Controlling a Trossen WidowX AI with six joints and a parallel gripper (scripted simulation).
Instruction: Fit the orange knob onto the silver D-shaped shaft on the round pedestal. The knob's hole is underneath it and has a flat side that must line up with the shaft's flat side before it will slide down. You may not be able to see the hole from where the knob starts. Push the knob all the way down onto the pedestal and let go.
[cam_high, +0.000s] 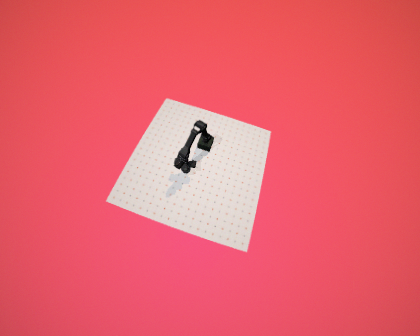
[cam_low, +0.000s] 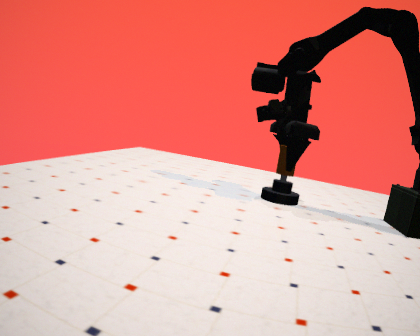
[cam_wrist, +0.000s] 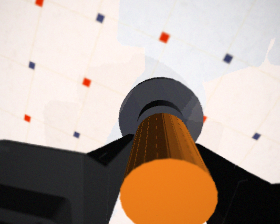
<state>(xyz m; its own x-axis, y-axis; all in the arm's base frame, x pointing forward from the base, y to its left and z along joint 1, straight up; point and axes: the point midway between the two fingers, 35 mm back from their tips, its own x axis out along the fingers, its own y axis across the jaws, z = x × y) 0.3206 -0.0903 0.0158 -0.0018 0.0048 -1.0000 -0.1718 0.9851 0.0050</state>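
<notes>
My gripper tip is 40 mm above the black round pedestal. Also, from my gripper tip: orange knob 30 mm above.
</notes>
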